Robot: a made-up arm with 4 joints. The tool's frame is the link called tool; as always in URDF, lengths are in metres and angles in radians. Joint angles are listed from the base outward.
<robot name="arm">
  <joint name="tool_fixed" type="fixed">
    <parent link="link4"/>
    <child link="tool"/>
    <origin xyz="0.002 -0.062 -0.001" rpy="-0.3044 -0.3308 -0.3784"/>
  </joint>
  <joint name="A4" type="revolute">
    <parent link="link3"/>
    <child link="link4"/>
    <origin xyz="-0.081 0.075 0.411" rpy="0 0 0"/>
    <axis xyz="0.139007 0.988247 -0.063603"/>
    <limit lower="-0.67" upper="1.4"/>
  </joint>
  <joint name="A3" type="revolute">
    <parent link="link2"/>
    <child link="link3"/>
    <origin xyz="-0.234 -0.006 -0.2" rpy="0 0 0"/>
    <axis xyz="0 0 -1"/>
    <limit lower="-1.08" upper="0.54"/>
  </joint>
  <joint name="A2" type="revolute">
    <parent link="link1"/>
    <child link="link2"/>
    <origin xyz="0.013 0.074 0.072" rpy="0 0 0"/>
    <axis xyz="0 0 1"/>
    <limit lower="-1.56" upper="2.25"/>
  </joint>
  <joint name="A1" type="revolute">
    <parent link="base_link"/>
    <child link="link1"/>
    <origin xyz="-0.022 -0.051 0.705" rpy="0 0 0"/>
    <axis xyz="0 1 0"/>
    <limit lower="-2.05" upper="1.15"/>
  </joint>
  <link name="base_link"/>
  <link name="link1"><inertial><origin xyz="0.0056 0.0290 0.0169"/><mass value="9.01"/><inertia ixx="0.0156" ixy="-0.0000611" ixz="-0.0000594" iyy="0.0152" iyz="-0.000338" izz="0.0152"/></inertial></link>
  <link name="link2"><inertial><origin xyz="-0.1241 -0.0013 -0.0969"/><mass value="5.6"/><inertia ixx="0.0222" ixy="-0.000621" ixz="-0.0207" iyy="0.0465" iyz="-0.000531" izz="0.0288"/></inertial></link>
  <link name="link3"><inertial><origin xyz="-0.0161 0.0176 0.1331"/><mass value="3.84"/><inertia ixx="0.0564" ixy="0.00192" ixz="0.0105" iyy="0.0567" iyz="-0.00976" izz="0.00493"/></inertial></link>
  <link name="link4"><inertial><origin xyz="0.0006 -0.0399 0.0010"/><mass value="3.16"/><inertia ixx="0.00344" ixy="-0.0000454" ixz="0" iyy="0.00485" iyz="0.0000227" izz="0.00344"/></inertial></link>
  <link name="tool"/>
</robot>
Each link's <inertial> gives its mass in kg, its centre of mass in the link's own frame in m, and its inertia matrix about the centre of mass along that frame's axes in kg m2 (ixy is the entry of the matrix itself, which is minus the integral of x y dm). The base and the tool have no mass. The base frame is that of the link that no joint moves.
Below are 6 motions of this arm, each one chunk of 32 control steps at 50 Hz.
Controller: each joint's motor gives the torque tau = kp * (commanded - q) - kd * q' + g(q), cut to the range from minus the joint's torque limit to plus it. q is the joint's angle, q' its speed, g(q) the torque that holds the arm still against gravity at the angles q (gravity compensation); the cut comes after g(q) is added. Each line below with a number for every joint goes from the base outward.
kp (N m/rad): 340 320 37 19
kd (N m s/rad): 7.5 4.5 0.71 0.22
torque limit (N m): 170 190 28 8.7
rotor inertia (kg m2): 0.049 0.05 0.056 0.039
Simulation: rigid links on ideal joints. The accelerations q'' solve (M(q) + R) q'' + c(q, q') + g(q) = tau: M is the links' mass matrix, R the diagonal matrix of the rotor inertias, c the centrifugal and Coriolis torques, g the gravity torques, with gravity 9.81 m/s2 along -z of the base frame. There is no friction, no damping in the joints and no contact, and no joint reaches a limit. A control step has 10 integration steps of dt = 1/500 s. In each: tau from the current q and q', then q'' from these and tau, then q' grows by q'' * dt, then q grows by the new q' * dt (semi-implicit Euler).
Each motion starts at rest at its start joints. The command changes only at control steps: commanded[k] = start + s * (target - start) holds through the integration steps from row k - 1 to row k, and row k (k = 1, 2, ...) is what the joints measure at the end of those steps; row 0 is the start. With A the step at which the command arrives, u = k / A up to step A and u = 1 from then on. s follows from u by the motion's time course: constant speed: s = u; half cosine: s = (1 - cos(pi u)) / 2; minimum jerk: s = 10 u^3 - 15 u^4 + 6 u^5; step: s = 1 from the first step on.
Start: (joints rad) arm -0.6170 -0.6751 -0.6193 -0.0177
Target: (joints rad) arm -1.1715 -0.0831 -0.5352 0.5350
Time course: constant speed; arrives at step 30
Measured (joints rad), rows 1 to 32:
1: -0.6184 -0.6731 -0.6159 -0.0161
2: -0.6234 -0.6664 -0.6055 -0.0104
3: -0.6331 -0.6536 -0.5880 0.0010
4: -0.6478 -0.6349 -0.5667 0.0186
5: -0.6671 -0.6113 -0.5466 0.0420
6: -0.6900 -0.5845 -0.5326 0.0699
7: -0.7153 -0.5562 -0.5282 0.1002
8: -0.7418 -0.5279 -0.5348 0.1310
9: -0.7683 -0.5005 -0.5509 0.1601
10: -0.7941 -0.4746 -0.5733 0.1862
11: -0.8185 -0.4502 -0.5974 0.2083
12: -0.8411 -0.4273 -0.6189 0.2263
13: -0.8616 -0.4057 -0.6342 0.2406
14: -0.8802 -0.3852 -0.6414 0.2523
15: -0.8971 -0.3660 -0.6399 0.2628
16: -0.9126 -0.3479 -0.6308 0.2734
17: -0.9274 -0.3310 -0.6158 0.2853
18: -0.9420 -0.3150 -0.5975 0.2995
19: -0.9569 -0.2997 -0.5780 0.3164
20: -0.9723 -0.2846 -0.5596 0.3359
21: -0.9887 -0.2692 -0.5437 0.3575
22: -1.0060 -0.2530 -0.5312 0.3805
23: -1.0242 -0.2355 -0.5227 0.4040
24: -1.0433 -0.2167 -0.5181 0.4272
25: -1.0631 -0.1963 -0.5172 0.4492
26: -1.0834 -0.1746 -0.5194 0.4697
27: -1.1039 -0.1519 -0.5239 0.4885
28: -1.1244 -0.1287 -0.5299 0.5057
29: -1.1448 -0.1055 -0.5364 0.5218
30: -1.1647 -0.0826 -0.5424 0.5372
31: -1.1829 -0.0626 -0.5501 0.5510
32: -1.1974 -0.0486 -0.5618 0.5615

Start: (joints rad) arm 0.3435 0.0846 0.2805 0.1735
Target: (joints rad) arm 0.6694 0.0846 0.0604 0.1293
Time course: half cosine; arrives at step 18
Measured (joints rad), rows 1 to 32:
1: 0.3437 0.0846 0.2802 0.1735
2: 0.3447 0.0845 0.2788 0.1734
3: 0.3477 0.0842 0.2748 0.1730
4: 0.3539 0.0837 0.2671 0.1723
5: 0.3645 0.0830 0.2549 0.1711
6: 0.3801 0.0824 0.2382 0.1690
7: 0.4013 0.0819 0.2175 0.1661
8: 0.4278 0.0818 0.1940 0.1623
9: 0.4589 0.0822 0.1693 0.1577
10: 0.4935 0.0831 0.1449 0.1522
11: 0.5302 0.0843 0.1221 0.1463
12: 0.5674 0.0858 0.1021 0.1402
13: 0.6033 0.0873 0.0855 0.1343
14: 0.6364 0.0886 0.0726 0.1289
15: 0.6652 0.0894 0.0635 0.1245
16: 0.6884 0.0897 0.0580 0.1212
17: 0.7051 0.0895 0.0561 0.1193
18: 0.7147 0.0887 0.0573 0.1187
19: 0.7172 0.0875 0.0612 0.1195
20: 0.7133 0.0860 0.0666 0.1215
21: 0.7044 0.0844 0.0721 0.1242
22: 0.6924 0.0827 0.0762 0.1273
23: 0.6793 0.0811 0.0778 0.1303
24: 0.6668 0.0800 0.0767 0.1329
25: 0.6566 0.0794 0.0729 0.1348
26: 0.6495 0.0797 0.0673 0.1358
27: 0.6459 0.0806 0.0608 0.1359
28: 0.6458 0.0823 0.0545 0.1351
29: 0.6486 0.0843 0.0493 0.1336
30: 0.6536 0.0864 0.0457 0.1317
31: 0.6598 0.0883 0.0441 0.1296
32: 0.6662 0.0896 0.0444 0.1278

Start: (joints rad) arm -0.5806 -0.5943 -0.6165 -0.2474
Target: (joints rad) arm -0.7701 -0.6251 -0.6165 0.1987
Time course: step
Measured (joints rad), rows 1 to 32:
1: -0.5970 -0.5998 -0.6166 -0.2070
2: -0.6372 -0.6123 -0.6158 -0.1048
3: -0.6911 -0.6266 -0.6126 0.0367
4: -0.7480 -0.6381 -0.6071 0.1908
5: -0.7981 -0.6437 -0.6013 0.3314
6: -0.8346 -0.6428 -0.5978 0.4375
7: -0.8541 -0.6364 -0.5991 0.4952
8: -0.8569 -0.6267 -0.6065 0.4998
9: -0.8462 -0.6162 -0.6192 0.4558
10: -0.8263 -0.6070 -0.6354 0.3746
11: -0.8021 -0.6009 -0.6521 0.2729
12: -0.7780 -0.5986 -0.6660 0.1690
13: -0.7574 -0.6004 -0.6742 0.0798
14: -0.7427 -0.6057 -0.6748 0.0184
15: -0.7350 -0.6133 -0.6668 -0.0081
16: -0.7341 -0.6220 -0.6512 0.0015
17: -0.7389 -0.6304 -0.6299 0.0422
18: -0.7476 -0.6373 -0.6064 0.1043
19: -0.7578 -0.6419 -0.5845 0.1757
20: -0.7675 -0.6441 -0.5677 0.2440
21: -0.7753 -0.6437 -0.5586 0.2984
22: -0.7801 -0.6411 -0.5583 0.3314
23: -0.7820 -0.6369 -0.5663 0.3397
24: -0.7814 -0.6318 -0.5807 0.3242
25: -0.7790 -0.6264 -0.5989 0.2899
26: -0.7759 -0.6213 -0.6179 0.2440
27: -0.7726 -0.6172 -0.6350 0.1952
28: -0.7700 -0.6142 -0.6481 0.1517
29: -0.7682 -0.6127 -0.6560 0.1200
30: -0.7674 -0.6127 -0.6582 0.1042
31: -0.7675 -0.6141 -0.6551 0.1053
32: -0.7683 -0.6165 -0.6478 0.1215

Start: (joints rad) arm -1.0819 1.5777 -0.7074 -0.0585
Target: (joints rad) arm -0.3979 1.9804 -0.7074 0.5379
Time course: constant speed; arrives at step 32
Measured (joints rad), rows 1 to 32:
1: -1.0780 1.5781 -0.7033 -0.0567
2: -1.0668 1.5802 -0.6916 -0.0506
3: -1.0488 1.5855 -0.6742 -0.0384
4: -1.0266 1.5948 -0.6555 -0.0200
5: -1.0027 1.6084 -0.6407 0.0041
6: -0.9787 1.6256 -0.6338 0.0324
7: -0.9550 1.6451 -0.6365 0.0629
8: -0.9314 1.6655 -0.6484 0.0934
9: -0.9074 1.6857 -0.6674 0.1222
10: -0.8830 1.7050 -0.6906 0.1477
11: -0.8584 1.7229 -0.7143 0.1692
12: -0.8338 1.7394 -0.7355 0.1865
13: -0.8098 1.7546 -0.7517 0.2004
14: -0.7866 1.7684 -0.7613 0.2119
15: -0.7645 1.7809 -0.7640 0.2224
16: -0.7433 1.7922 -0.7603 0.2334
17: -0.7231 1.8024 -0.7514 0.2461
18: -0.7035 1.8117 -0.7390 0.2612
19: -0.6843 1.8203 -0.7249 0.2791
20: -0.6653 1.8287 -0.7108 0.2997
21: -0.6463 1.8372 -0.6982 0.3222
22: -0.6270 1.8463 -0.6880 0.3460
23: -0.6073 1.8563 -0.6808 0.3700
24: -0.5871 1.8675 -0.6769 0.3932
25: -0.5662 1.8800 -0.6763 0.4151
26: -0.5448 1.8936 -0.6786 0.4352
27: -0.5228 1.9082 -0.6835 0.4534
28: -0.5003 1.9236 -0.6902 0.4701
29: -0.4776 1.9392 -0.6980 0.4857
30: -0.4547 1.9549 -0.7063 0.5008
31: -0.4318 1.9702 -0.7141 0.5161
32: -0.4091 1.9849 -0.7208 0.5322

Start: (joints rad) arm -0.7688 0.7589 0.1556 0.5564
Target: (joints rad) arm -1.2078 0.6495 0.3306 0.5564
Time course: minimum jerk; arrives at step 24
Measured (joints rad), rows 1 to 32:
1: -0.7688 0.7589 0.1556 0.5564
2: -0.7691 0.7589 0.1556 0.5564
3: -0.7700 0.7588 0.1558 0.5563
4: -0.7725 0.7586 0.1562 0.5562
5: -0.7776 0.7580 0.1572 0.5560
6: -0.7864 0.7568 0.1588 0.5556
7: -0.7999 0.7547 0.1616 0.5552
8: -0.8188 0.7512 0.1658 0.5547
9: -0.8434 0.7459 0.1719 0.5541
10: -0.8735 0.7387 0.1802 0.5537
11: -0.9082 0.7293 0.1913 0.5535
12: -0.9467 0.7179 0.2052 0.5535
13: -0.9875 0.7050 0.2222 0.5539
14: -1.0293 0.6910 0.2418 0.5546
15: -1.0703 0.6768 0.2634 0.5556
16: -1.1093 0.6633 0.2860 0.5568
17: -1.1448 0.6512 0.3082 0.5581
18: -1.1757 0.6414 0.3286 0.5594
19: -1.2010 0.6342 0.3458 0.5604
20: -1.2201 0.6299 0.3585 0.5611
21: -1.2326 0.6284 0.3660 0.5615
22: -1.2388 0.6295 0.3680 0.5613
23: -1.2392 0.6326 0.3648 0.5608
24: -1.2349 0.6372 0.3575 0.5599
25: -1.2272 0.6425 0.3473 0.5587
26: -1.2179 0.6480 0.3360 0.5574
27: -1.2086 0.6531 0.3251 0.5560
28: -1.2007 0.6573 0.3159 0.5547
29: -1.1951 0.6603 0.3093 0.5537
30: -1.1923 0.6618 0.3057 0.5531
31: -1.1922 0.6617 0.3052 0.5528
32: -1.1944 0.6603 0.3073 0.5531

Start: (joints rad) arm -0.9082 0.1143 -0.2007 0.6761
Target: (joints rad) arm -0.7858 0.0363 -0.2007 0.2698
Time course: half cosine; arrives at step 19
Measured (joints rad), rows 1 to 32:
1: -0.9081 0.1142 -0.2008 0.6759
2: -0.9078 0.1139 -0.2012 0.6745
3: -0.9069 0.1130 -0.2022 0.6705
4: -0.9049 0.1112 -0.2041 0.6623
5: -0.9016 0.1083 -0.2068 0.6482
6: -0.8965 0.1041 -0.2099 0.6270
7: -0.8896 0.0987 -0.2129 0.5983
8: -0.8808 0.0922 -0.2153 0.5625
9: -0.8702 0.0849 -0.2164 0.5208
10: -0.8582 0.0770 -0.2159 0.4752
11: -0.8452 0.0689 -0.2137 0.4278
12: -0.8317 0.0609 -0.2098 0.3814
13: -0.8184 0.0533 -0.2048 0.3384
14: -0.8057 0.0462 -0.1990 0.3008
15: -0.7943 0.0400 -0.1932 0.2703
16: -0.7846 0.0348 -0.1878 0.2478
17: -0.7770 0.0308 -0.1833 0.2337
18: -0.7717 0.0282 -0.1799 0.2276
19: -0.7688 0.0269 -0.1780 0.2291
20: -0.7684 0.0270 -0.1775 0.2368
21: -0.7701 0.0283 -0.1786 0.2490
22: -0.7734 0.0305 -0.1815 0.2633
23: -0.7778 0.0331 -0.1862 0.2772
24: -0.7826 0.0357 -0.1922 0.2885
25: -0.7871 0.0380 -0.1991 0.2958
26: -0.7908 0.0397 -0.2060 0.2981
27: -0.7935 0.0409 -0.2121 0.2957
28: -0.7949 0.0414 -0.2165 0.2894
29: -0.7950 0.0414 -0.2189 0.2806
30: -0.7940 0.0409 -0.2189 0.2710
31: -0.7922 0.0400 -0.2168 0.2622
32: -0.7899 0.0389 -0.2130 0.2555

